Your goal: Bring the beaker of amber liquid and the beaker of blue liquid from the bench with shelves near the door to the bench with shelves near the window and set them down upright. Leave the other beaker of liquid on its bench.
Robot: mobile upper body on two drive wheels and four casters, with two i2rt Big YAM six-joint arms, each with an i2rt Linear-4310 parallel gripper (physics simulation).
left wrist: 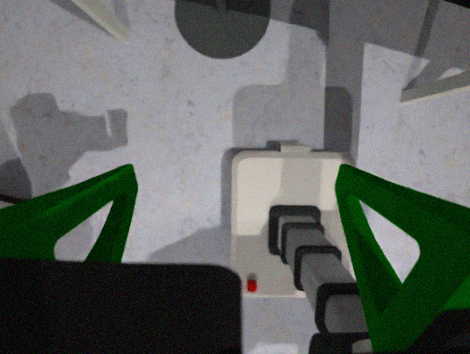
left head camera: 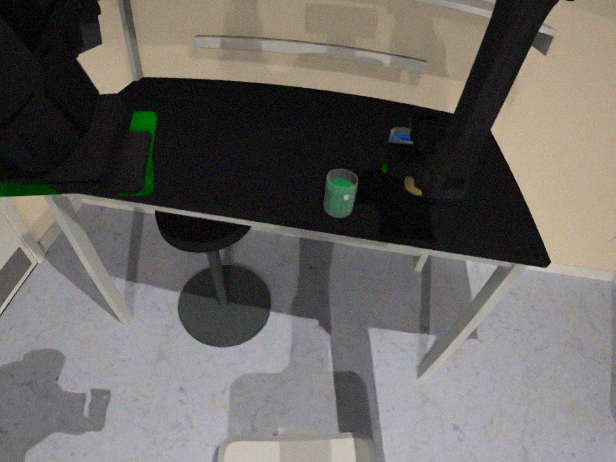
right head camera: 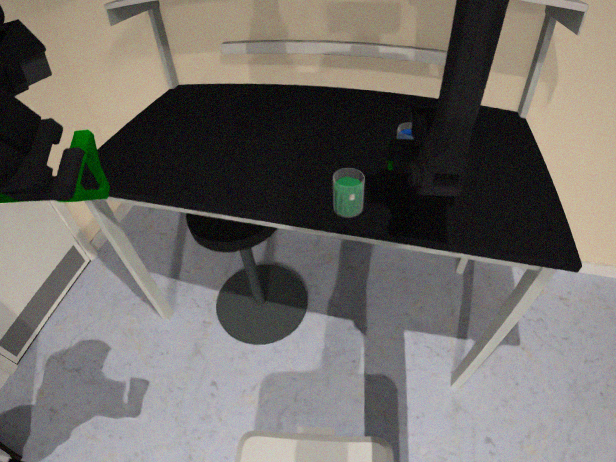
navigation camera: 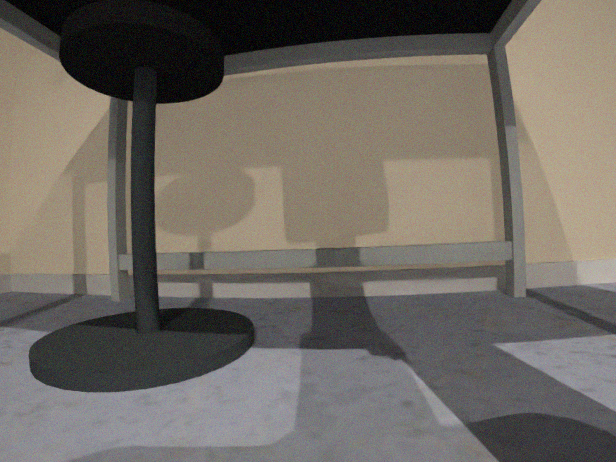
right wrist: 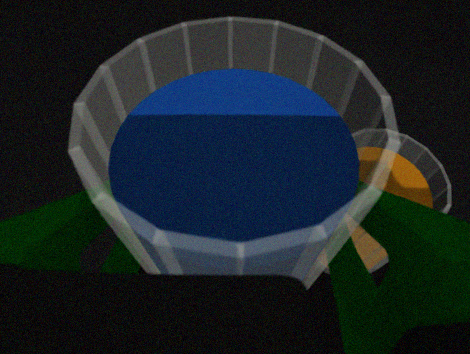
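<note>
The beaker of blue liquid (left head camera: 400,136) (right head camera: 406,132) (right wrist: 234,155) is upright between the fingers of my right gripper (left head camera: 401,152) (right wrist: 234,177), which is shut on it and holds it above the black bench top (left head camera: 250,135) (right head camera: 270,140). The beaker of amber liquid (left head camera: 413,186) (right wrist: 402,172) stands lower, on the bench, beside the right finger in the right wrist view; my right arm partly hides it in the left head camera. The beaker of green liquid (left head camera: 340,195) (right head camera: 348,195) stands upright near the bench's front edge. My left gripper (left wrist: 236,175) is open and empty, over the floor and base.
A dark round stool (left head camera: 222,305) (right head camera: 260,307) (navigation camera: 142,355) stands partly under the bench, left of centre. A pale shelf (left head camera: 310,48) (right head camera: 320,49) runs along the wall behind the bench. The bench has pale legs (left head camera: 465,325) (navigation camera: 512,200). My pale base (left wrist: 257,190) shows below.
</note>
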